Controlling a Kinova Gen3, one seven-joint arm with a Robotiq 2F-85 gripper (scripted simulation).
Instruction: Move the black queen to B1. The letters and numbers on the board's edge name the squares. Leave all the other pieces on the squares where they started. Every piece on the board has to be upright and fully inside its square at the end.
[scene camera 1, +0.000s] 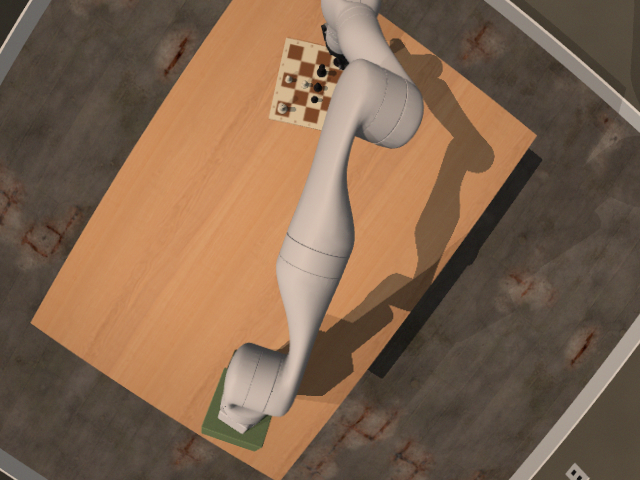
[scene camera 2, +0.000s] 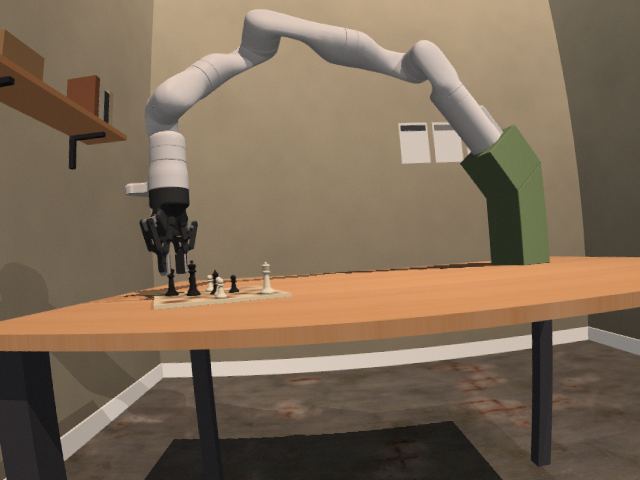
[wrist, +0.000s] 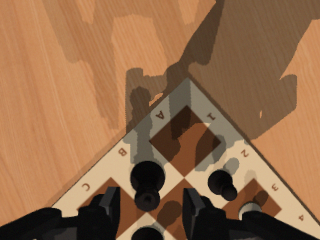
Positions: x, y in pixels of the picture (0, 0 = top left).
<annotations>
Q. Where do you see a chessboard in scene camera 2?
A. At 161, 301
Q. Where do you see my gripper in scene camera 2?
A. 173, 274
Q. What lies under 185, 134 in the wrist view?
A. A chessboard.
</annotations>
